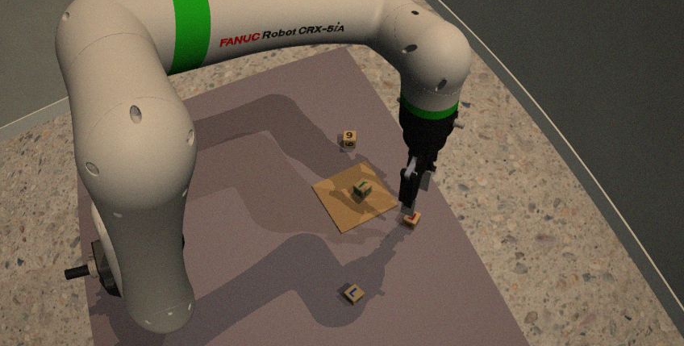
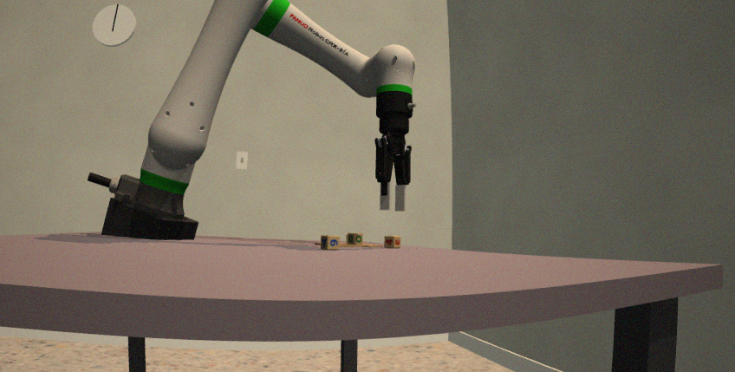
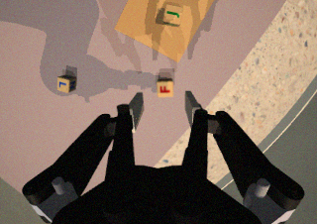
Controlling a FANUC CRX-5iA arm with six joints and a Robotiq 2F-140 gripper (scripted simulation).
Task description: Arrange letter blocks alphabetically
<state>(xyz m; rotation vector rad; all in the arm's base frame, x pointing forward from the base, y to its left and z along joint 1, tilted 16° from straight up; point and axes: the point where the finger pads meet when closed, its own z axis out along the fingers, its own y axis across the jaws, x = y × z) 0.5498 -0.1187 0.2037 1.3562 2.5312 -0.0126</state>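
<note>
Now: the red-lettered block 11 cm below my hand. Also, from my hand: tan mat: 7 cm behind, 12 cm to the left, 12 cm below; blue-marked block: 19 cm behind, 10 cm to the right, 11 cm below; green-lettered block: 5 cm behind, 12 cm to the left, 10 cm below.
</note>
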